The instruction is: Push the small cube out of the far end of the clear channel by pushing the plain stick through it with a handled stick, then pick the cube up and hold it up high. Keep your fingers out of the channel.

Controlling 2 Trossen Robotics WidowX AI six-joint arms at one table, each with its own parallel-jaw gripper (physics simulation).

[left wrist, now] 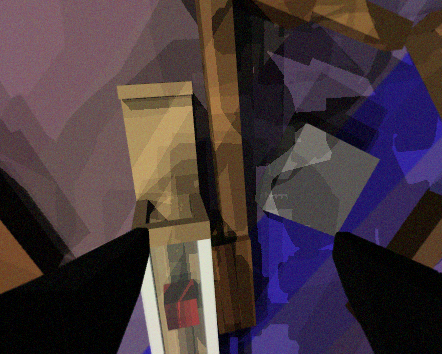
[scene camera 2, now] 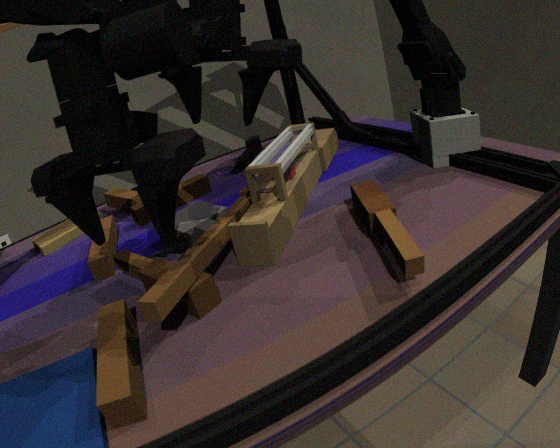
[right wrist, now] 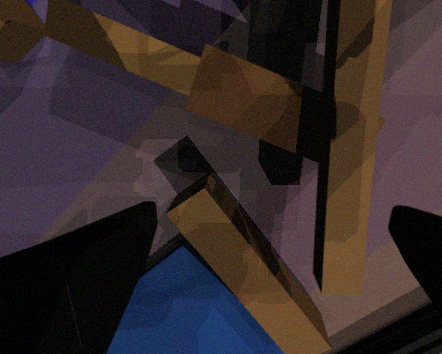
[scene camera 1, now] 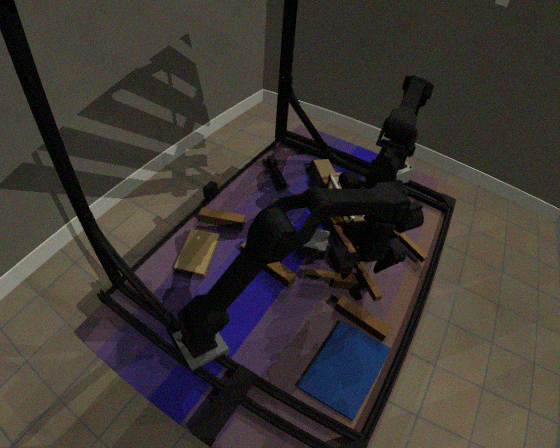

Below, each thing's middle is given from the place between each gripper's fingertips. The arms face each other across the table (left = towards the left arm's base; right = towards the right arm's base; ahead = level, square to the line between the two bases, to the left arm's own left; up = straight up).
Scene:
My right gripper is now 19 cm past the grey square plate [scene camera 2: 191, 222], 8 cm above it and 7 cm to the right of it. From my right hand the other things lie so: long wooden block [scene camera 2: 259, 238] 25 cm to the left, 23 cm behind, 5 cm below; then blue pad [scene camera 2: 60, 397] 18 cm to the right, 12 cm ahead, 9 cm below; then clear channel [scene camera 2: 294, 148] 23 cm to the left, 19 cm behind, 2 cm below.
Right now the clear channel is 100 mm to the left of my left hand, 100 mm behind it and 90 mm below it. The rest, counted from my left hand: grey square plate: 150 mm below, 90 mm behind, 70 mm to the right; long wooden block: 130 mm behind, 120 mm to the left, 120 mm below; blue pad: 310 mm to the right, 220 mm ahead, 160 mm below.

